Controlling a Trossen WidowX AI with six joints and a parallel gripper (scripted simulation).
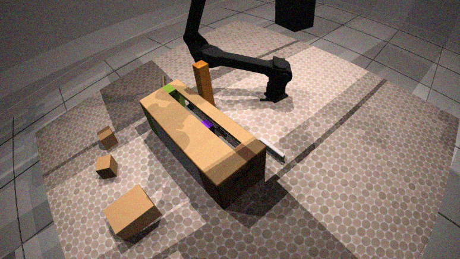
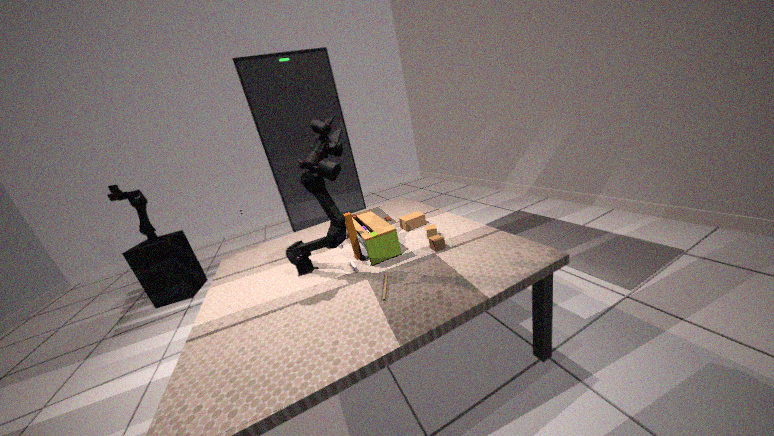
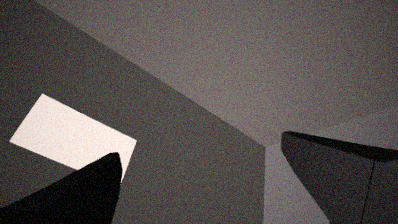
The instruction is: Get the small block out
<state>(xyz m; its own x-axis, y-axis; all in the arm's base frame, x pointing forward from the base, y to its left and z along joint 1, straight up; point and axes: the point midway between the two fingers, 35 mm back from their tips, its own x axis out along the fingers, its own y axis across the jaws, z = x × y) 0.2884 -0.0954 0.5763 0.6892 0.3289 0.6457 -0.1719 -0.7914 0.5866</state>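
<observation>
Right now the box is 54 cm below my gripper tip, 14 cm to the left of it and 1 cm behind it. From my gripper tip the other things lie so: thin stick: 60 cm below, 24 cm to the right; purple block: 51 cm below, 15 cm to the left.
</observation>
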